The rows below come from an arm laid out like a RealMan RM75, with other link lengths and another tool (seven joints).
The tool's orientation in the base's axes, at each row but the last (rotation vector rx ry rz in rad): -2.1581, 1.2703, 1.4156; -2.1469, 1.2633, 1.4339; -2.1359, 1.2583, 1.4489; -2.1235, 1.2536, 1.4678; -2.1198, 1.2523, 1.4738; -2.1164, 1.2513, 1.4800; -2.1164, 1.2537, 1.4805; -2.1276, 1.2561, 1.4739; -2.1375, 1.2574, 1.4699; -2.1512, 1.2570, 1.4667; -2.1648, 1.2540, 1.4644
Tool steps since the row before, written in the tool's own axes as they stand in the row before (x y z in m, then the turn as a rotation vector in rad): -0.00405, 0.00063, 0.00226, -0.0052, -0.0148, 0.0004; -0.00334, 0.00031, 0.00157, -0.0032, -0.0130, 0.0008; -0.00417, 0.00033, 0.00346, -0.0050, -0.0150, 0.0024; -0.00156, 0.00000, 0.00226, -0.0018, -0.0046, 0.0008; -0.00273, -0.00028, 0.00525, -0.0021, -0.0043, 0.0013; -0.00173, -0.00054, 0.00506, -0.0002, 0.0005, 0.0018; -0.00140, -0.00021, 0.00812, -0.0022, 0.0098, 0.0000; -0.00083, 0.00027, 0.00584, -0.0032, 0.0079, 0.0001; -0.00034, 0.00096, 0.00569, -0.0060, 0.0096, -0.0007; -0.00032, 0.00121, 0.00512, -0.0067, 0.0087, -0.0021; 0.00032, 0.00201, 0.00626, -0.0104, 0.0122, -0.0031
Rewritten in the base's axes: -0.00244, 0.00316, 0.00245, 0.0106, 0.0116, 0.0008; -0.00165, 0.00252, 0.00216, 0.0092, 0.0097, -0.0007; -0.00291, 0.00410, 0.00203, 0.0095, 0.0128, -0.0004; -0.00159, 0.00222, 0.00033, 0.0028, 0.0041, 0.0001; -0.00337, 0.00487, -0.00005, 0.0023, 0.0044, 0.0002; -0.00295, 0.00441, -0.00087, -0.0015, 0.0010, -0.0005; -0.00510, 0.00601, -0.00243, -0.0078, -0.0047, 0.0043; -0.00398, 0.00395, -0.00185, -0.0065, -0.0030, 0.0046; -0.00437, 0.00317, -0.00206, -0.0076, -0.0031, 0.0078; -0.00421, 0.00261, -0.00179, -0.0061, -0.0031, 0.0088; -0.00549, 0.00244, -0.00269, -0.0086, -0.0039, 0.0133
